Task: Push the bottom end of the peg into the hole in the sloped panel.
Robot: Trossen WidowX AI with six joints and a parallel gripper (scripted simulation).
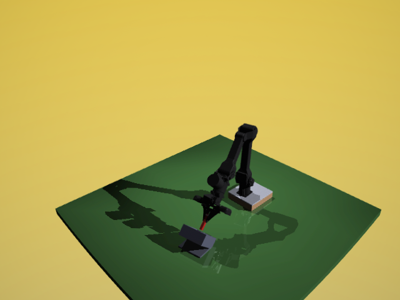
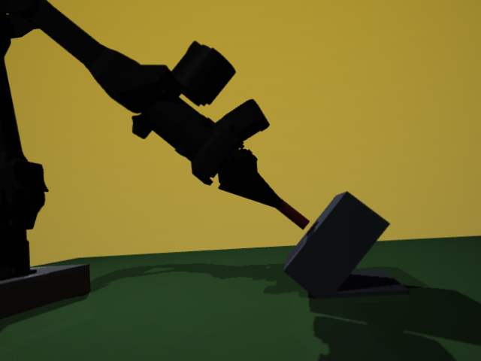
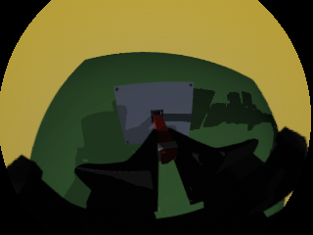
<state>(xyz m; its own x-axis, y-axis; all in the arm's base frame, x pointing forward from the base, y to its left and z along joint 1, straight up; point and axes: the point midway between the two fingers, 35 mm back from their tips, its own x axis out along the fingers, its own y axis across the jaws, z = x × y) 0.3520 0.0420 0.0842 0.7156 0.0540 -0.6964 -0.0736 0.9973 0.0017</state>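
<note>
The dark grey sloped panel is 6 cm ahead of my gripper tip and 5 cm below it. Also, from my gripper tip: flat foot: 10 cm below, 8 cm ahead, 1 cm to the left; red peg: 1 cm behind, 1 cm above.
</note>
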